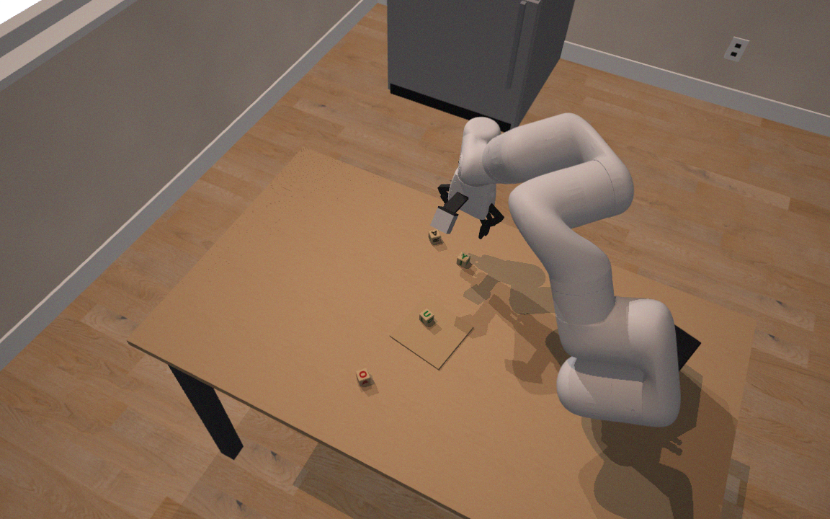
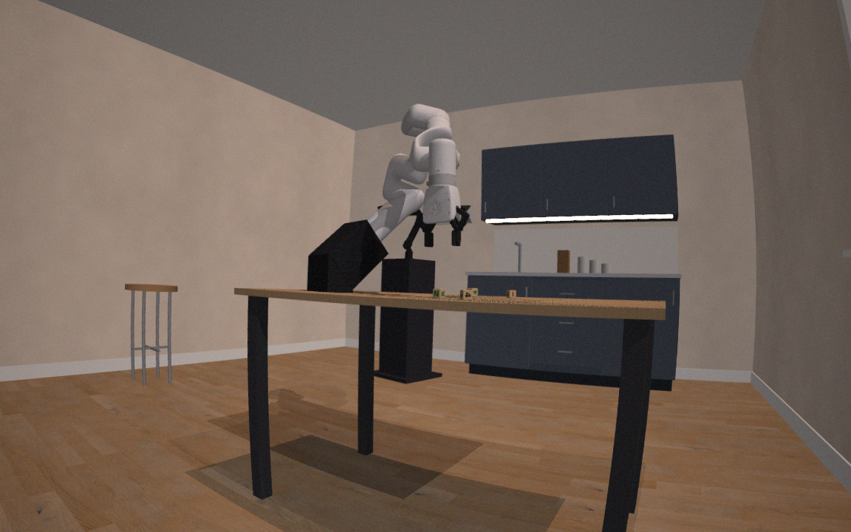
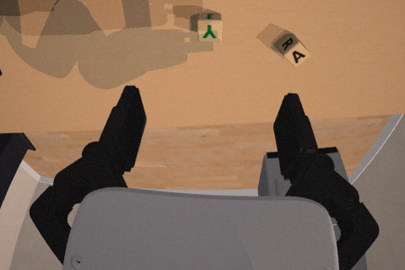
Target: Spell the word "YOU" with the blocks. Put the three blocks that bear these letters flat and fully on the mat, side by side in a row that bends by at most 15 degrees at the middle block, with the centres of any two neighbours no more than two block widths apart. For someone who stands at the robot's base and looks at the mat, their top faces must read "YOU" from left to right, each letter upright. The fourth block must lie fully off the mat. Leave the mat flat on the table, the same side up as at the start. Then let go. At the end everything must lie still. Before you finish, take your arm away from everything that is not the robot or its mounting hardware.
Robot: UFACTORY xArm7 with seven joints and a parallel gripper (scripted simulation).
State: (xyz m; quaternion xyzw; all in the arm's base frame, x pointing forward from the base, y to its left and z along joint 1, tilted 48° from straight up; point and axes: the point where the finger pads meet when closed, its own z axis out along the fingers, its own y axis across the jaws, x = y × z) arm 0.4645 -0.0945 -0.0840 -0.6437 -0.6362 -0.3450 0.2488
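The Y block lies 14 cm below my hand. Also, from my hand: mat 6 cm behind, 21 cm to the left, 15 cm below; then O block 2 cm behind, 40 cm to the left, 14 cm below; then U block 4 cm behind, 19 cm to the left, 13 cm below.
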